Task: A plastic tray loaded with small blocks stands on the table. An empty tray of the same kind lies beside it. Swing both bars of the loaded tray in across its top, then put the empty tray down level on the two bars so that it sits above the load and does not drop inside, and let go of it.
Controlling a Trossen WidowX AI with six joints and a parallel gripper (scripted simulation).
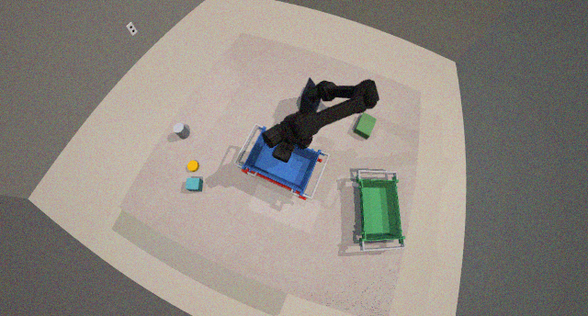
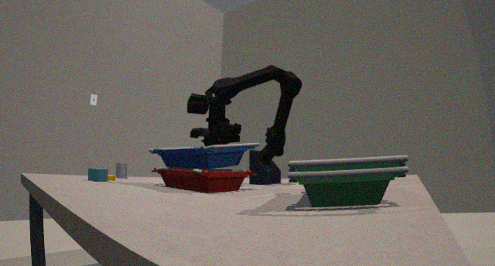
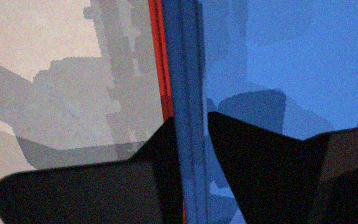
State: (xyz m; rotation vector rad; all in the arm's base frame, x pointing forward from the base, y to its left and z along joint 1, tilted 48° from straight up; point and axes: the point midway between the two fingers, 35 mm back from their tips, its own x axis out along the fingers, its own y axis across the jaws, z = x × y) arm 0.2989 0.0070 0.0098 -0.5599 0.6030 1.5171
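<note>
Now: the blue tray 7 cm ahead of my gripper tip and 3 cm above it. Also, from my gripper tip: yellow disc (38 cm to the right, 23 cm ahead, 8 cm below); teal block (32 cm to the right, 31 cm ahead, 7 cm below); green block (31 cm behind, 30 cm to the left, 7 cm below).
</note>
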